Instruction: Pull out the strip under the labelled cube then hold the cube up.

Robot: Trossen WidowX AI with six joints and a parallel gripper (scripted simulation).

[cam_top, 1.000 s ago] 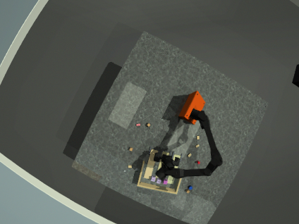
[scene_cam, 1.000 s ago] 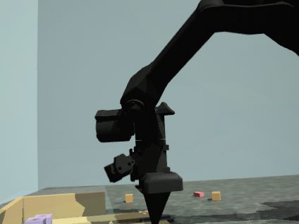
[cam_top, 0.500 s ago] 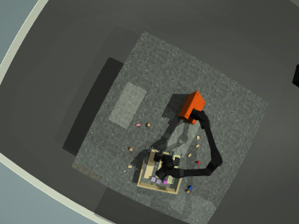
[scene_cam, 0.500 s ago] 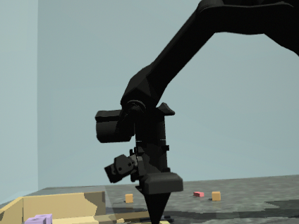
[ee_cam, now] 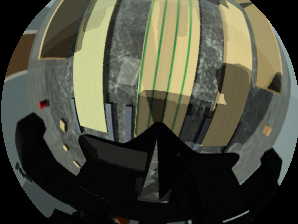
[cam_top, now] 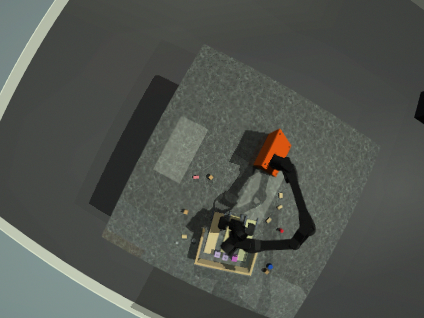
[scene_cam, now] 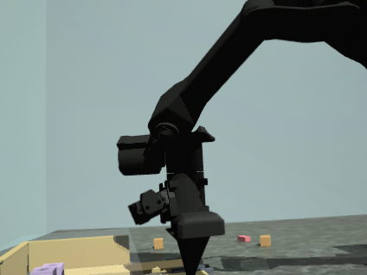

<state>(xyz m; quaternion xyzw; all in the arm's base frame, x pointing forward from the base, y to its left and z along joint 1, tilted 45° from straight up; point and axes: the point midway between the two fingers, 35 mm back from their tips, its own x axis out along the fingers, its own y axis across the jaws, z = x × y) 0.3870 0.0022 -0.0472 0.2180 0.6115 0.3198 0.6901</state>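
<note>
Now: the strip 100 mm ahead of my gripper tip and 20 mm to the left of it. From my gripper tip the other things lie so: blue piece (320 mm to the left, 170 mm ahead); then pink block (300 mm to the right, 140 mm behind); then red piece (280 mm to the left, 60 mm behind, 10 mm above).
</note>
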